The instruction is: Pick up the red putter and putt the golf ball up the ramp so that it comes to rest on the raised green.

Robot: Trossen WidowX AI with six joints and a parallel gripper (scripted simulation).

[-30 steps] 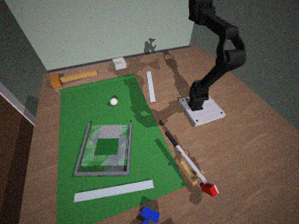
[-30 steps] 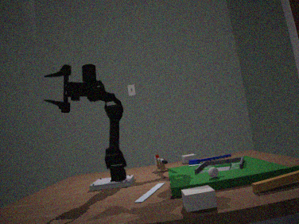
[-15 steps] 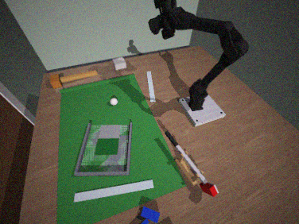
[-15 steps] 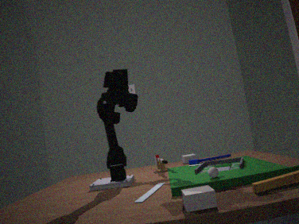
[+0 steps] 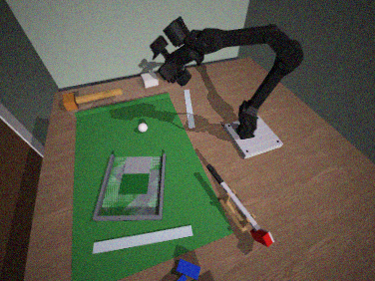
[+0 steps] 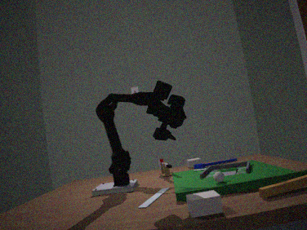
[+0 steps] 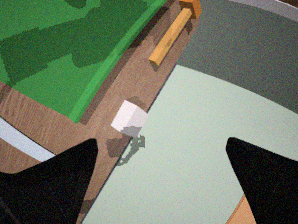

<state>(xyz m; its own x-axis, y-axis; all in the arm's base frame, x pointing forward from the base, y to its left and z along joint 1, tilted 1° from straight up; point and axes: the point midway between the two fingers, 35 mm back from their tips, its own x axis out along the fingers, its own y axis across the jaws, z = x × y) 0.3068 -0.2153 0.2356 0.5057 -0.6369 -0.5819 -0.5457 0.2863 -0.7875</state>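
Right now my gripper tip is 55 cm to the right of the wooden stand, 20 cm above it and 16 cm past it. Also, from my gripper tip: white golf ball (21 cm below, 12 cm ahead, 11 cm to the left).
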